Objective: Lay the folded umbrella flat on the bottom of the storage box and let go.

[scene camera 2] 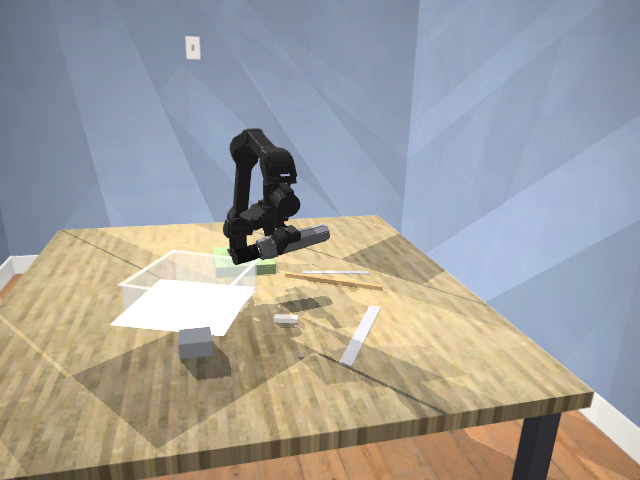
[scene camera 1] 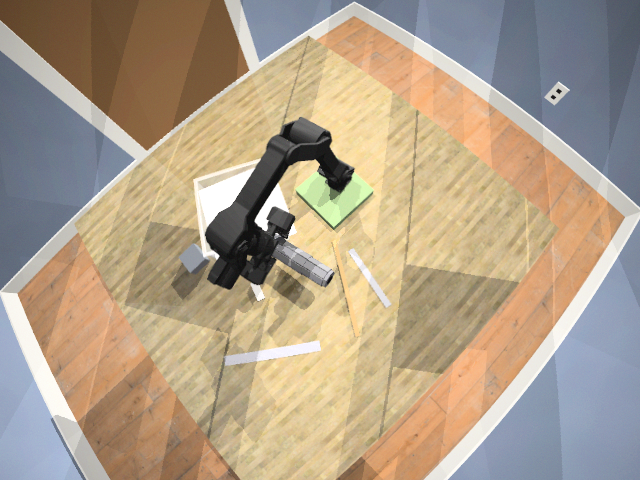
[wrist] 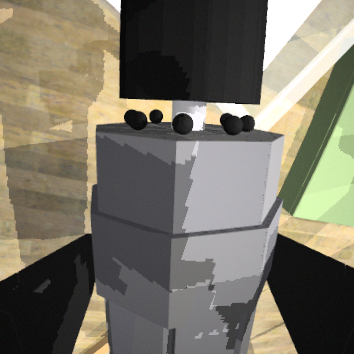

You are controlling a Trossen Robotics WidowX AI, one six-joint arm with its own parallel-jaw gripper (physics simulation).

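Note:
The folded umbrella has a grey faceted body and a black handle. My gripper is shut on the grey body near its handle end, with a finger on each side. The umbrella is held lengthwise above the table, and its grey end points away from the box. The storage box has a white bottom and pale see-through walls. In scene camera 1 the arm hides part of the box and most of the handle.
A green slab lies by the arm's base. A grey block is near the box. A small white piece, a wide pale strip, a narrow pale strip and a wooden stick lie on the table.

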